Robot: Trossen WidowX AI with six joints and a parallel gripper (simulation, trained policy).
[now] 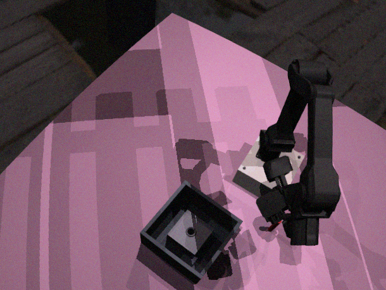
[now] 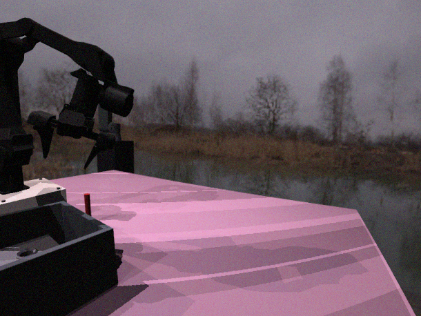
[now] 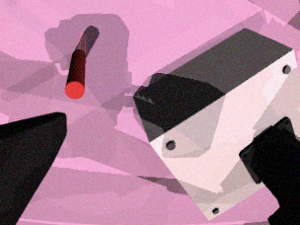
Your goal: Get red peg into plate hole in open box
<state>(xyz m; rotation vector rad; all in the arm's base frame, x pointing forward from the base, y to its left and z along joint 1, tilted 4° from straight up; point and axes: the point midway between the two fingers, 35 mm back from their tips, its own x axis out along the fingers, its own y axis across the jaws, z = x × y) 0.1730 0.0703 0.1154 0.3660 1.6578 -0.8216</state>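
The red peg is 12 cm below my gripper tip, 4 cm to the left of it and 1 cm ahead of it. Also, from my gripper tip: grey box: 16 cm to the right, 15 cm ahead, 14 cm below.
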